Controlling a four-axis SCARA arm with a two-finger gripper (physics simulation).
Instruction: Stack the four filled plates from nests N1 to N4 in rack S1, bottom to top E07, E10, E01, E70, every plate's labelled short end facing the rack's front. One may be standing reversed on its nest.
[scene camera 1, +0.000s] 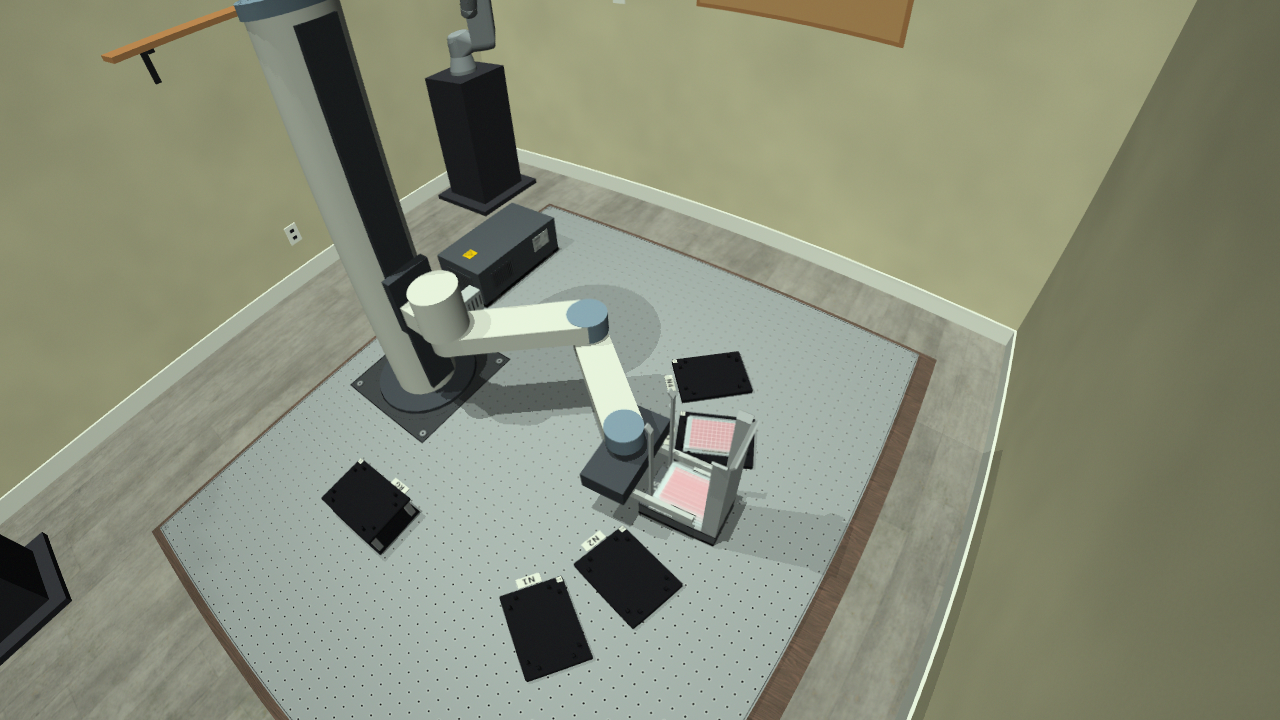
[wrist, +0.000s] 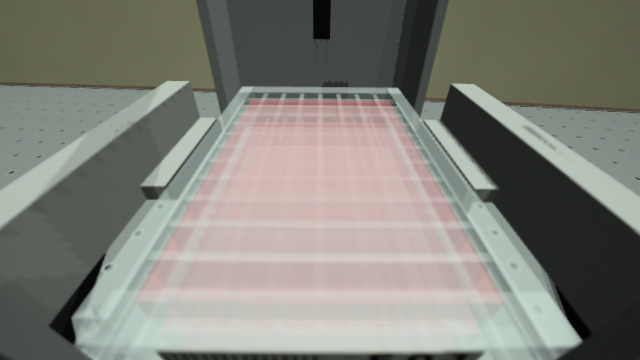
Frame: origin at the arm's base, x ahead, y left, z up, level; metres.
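Where they show: gripper, fingertip midpoint: (scene camera 1: 706, 496) (wrist: 320, 106); arm's base at its link origin: (scene camera 1: 429, 375).
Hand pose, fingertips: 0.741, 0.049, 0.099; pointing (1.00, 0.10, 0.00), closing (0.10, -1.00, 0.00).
Note:
Each offset is from my fingertips to the top centre of the thing, as dx, dy, dz. "*": to the spot under its first point. Level surfaces: height alone.
My gripper (scene camera 1: 684, 488) (wrist: 320, 106) is shut on a clear plate with pink wells {-0.024, -0.002, -0.004} (wrist: 320, 180), its pads against the long sides. The cropped label at its near short end appears to read E01; that end faces away from the rack's tall back wall. The plate is level and low inside rack S1 {-0.031, -0.004, +0.206} (scene camera 1: 725, 501) (wrist: 280, 55). Plates under it cannot be told apart. Another pink filled plate {-0.067, +0.167, -0.060} (scene camera 1: 711, 435) sits on a black nest behind the rack. Nest N1 {-0.112, -0.345, -0.064} (scene camera 1: 546, 631), nest N2 {-0.050, -0.180, -0.064} (scene camera 1: 628, 577) and the nest by the N4 sign {-0.160, +0.314, -0.064} (scene camera 1: 713, 376) are bare.
Thin front posts of the rack stand close to the gripper body. A black stand (scene camera 1: 366, 503) with a small sign is at the left of the perforated table {dz -0.086} (scene camera 1: 465, 573). A dark grey box {* -0.814, +0.319, +0.029} (scene camera 1: 499, 246) lies near the arm's column (scene camera 1: 308, 170).

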